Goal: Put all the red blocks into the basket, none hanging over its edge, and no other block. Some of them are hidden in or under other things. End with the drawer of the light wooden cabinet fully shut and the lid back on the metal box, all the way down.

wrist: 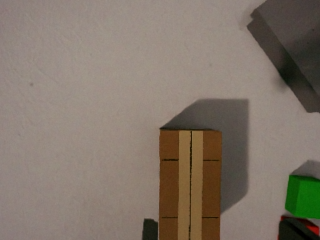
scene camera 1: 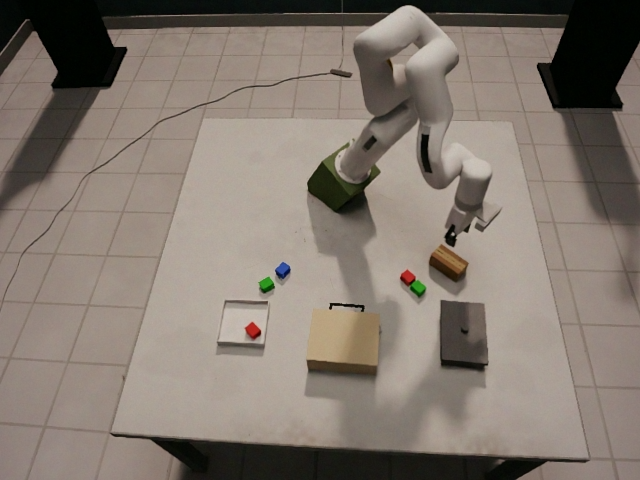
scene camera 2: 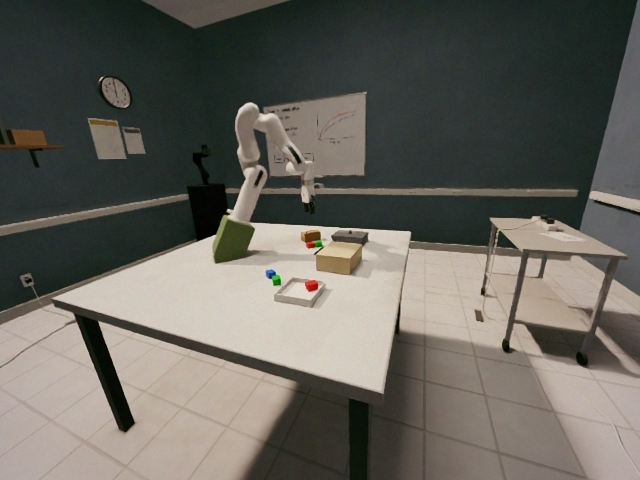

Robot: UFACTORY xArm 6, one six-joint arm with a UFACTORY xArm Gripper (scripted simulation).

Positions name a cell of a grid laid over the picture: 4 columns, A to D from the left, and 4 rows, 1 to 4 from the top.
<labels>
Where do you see a striped wooden block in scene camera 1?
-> At C3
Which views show the white basket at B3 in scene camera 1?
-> Scene camera 1 and scene camera 2 only.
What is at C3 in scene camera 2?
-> A light wooden cabinet.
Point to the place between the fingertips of my gripper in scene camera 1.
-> C2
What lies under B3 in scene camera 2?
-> A white basket.
</labels>
